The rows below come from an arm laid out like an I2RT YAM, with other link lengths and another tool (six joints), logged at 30 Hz.
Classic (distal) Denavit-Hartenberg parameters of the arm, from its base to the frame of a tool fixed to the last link. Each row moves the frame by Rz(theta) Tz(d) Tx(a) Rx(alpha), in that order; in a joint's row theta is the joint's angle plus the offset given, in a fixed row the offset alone. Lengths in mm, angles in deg.
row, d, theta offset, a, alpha
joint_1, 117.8, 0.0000, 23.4, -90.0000
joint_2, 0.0, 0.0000, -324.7, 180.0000
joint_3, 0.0, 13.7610, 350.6, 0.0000
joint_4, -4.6, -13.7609, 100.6, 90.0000
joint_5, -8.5, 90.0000, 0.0, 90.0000
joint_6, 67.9, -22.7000, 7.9, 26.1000
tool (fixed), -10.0, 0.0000, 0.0, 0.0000
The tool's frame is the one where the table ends.
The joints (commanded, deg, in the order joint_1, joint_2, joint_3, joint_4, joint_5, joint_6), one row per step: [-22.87, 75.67, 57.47, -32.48, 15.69, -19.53]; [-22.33, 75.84, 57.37, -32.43, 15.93, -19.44]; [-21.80, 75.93, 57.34, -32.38, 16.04, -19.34]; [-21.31, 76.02, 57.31, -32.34, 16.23, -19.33]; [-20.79, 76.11, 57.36, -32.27, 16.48, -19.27]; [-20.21, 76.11, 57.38, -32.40, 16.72, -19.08]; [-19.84, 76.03, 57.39, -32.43, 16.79, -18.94]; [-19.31, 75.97, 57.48, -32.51, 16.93, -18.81]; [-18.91, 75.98, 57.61, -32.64, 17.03, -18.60]
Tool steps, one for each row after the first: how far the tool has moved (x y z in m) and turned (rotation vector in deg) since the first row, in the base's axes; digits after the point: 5 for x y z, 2 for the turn. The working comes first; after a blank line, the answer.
Tool pose at each row, in the base's axes (x y z in m, rotation vector in deg; the steps are taken from these numbers as rounded here): [0.35987, -0.17329, 0.29208, -122.30, 81.02, -79.70]; [0.36166, -0.17022, 0.29034, -122.69, 80.69, -79.43]; [0.36342, -0.16706, 0.28963, -122.90, 80.21, -79.26]; [0.36497, -0.16419, 0.28894, -123.23, 79.76, -79.12]; [0.36679, -0.16126, 0.28895, -123.47, 79.29, -79.16]; [0.36805, -0.15765, 0.28893, -123.70, 78.94, -79.03]; [0.36874, -0.15523, 0.28950, -123.68, 78.62, -79.05]; [0.36995, -0.15189, 0.29049, -123.77, 78.12, -79.07]; [0.37101, -0.14941, 0.29124, -123.76, 77.88, -79.04]

[0.00179, 0.00307, -0.00174, -0.05, 0.23, 0.31]; [0.00355, 0.00623, -0.00245, -0.06, 0.28, 0.70]; [0.00510, 0.00910, -0.00314, -0.15, 0.40, 1.06]; [0.00692, 0.01203, -0.00313, -0.32, 0.41, 1.39]; [0.00818, 0.01564, -0.00315, -0.37, 0.50, 1.67]; [0.00887, 0.01806, -0.00258, -0.37, 0.39, 1.89]; [0.01008, 0.02140, -0.00159, -0.44, 0.30, 2.24]; [0.01114, 0.02388, -0.00084, -0.42, 0.23, 2.42]
